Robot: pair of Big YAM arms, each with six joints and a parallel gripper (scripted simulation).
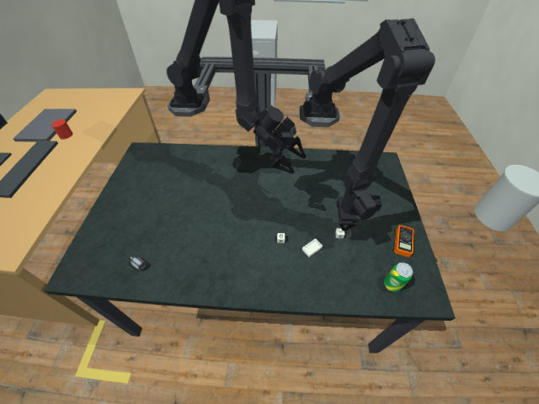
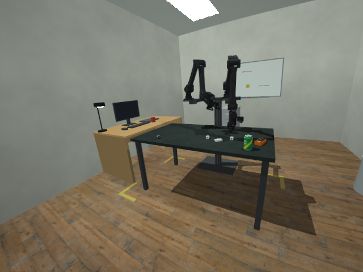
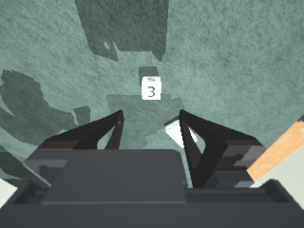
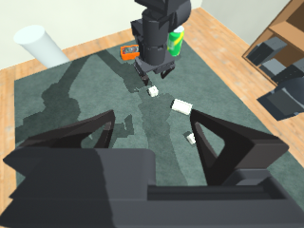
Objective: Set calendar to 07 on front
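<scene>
Now: left hand 240 mm to the left of the white number cube, 80 mm above it and 50 mm short of it.
</scene>
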